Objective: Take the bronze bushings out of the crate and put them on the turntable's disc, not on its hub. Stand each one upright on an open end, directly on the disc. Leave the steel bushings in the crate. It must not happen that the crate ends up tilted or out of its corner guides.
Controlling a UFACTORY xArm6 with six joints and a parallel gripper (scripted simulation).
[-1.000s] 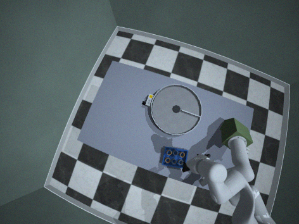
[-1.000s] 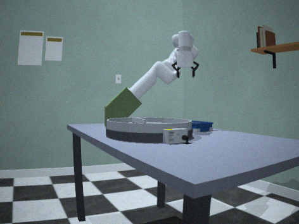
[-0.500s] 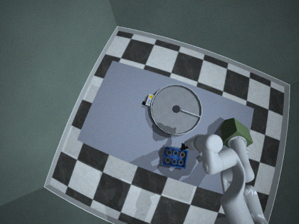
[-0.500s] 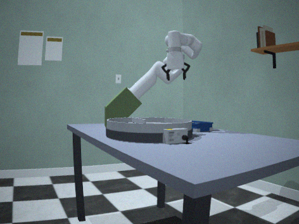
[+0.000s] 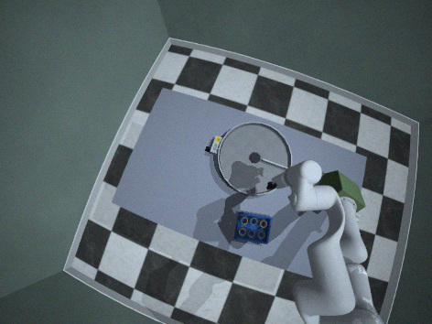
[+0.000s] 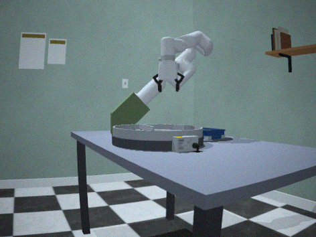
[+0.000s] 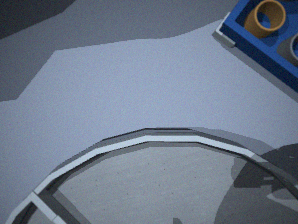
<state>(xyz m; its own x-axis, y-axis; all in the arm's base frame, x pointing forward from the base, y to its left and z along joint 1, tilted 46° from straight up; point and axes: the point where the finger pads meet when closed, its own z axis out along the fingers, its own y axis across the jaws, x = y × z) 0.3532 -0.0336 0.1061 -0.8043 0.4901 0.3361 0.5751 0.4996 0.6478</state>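
The blue crate is 250 mm to the left of my hand, 240 mm below it and 40 mm behind it. The rest, counted from my hand: round turntable disc 210 mm below, 130 mm ahead, 100 mm to the right; then turntable 220 mm below, 150 mm ahead, 100 mm to the right.
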